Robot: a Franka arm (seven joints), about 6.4 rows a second.
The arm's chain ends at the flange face. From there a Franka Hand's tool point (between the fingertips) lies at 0.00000 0.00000 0.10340 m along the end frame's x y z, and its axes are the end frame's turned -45 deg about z.
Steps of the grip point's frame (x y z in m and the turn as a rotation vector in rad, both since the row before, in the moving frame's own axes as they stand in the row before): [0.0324, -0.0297, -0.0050, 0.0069, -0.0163, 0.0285]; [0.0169, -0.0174, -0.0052, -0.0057, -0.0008, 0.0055]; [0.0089, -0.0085, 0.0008, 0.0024, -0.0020, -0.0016]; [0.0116, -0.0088, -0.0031, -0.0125, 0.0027, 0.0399]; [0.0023, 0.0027, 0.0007, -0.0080, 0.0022, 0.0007]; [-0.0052, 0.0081, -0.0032, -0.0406, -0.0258, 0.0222]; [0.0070, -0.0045, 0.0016, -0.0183, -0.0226, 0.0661]
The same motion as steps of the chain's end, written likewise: [0.0036, -0.0446, -0.0050, -0.0066, -0.0164, 0.0285]; [-0.0007, -0.0247, -0.0052, -0.0046, 0.0035, 0.0055]; [0.0006, -0.0123, 0.0008, 0.0003, -0.0031, -0.0016]; [0.0009, -0.0152, -0.0031, -0.0069, 0.0107, 0.0399]; [0.0028, -0.0001, 0.0007, -0.0041, 0.0072, 0.0007]; [0.0010, 0.0045, -0.0031, -0.0470, 0.0105, 0.0222]; [0.0022, -0.0111, 0.0016, -0.0289, -0.0030, 0.0661]
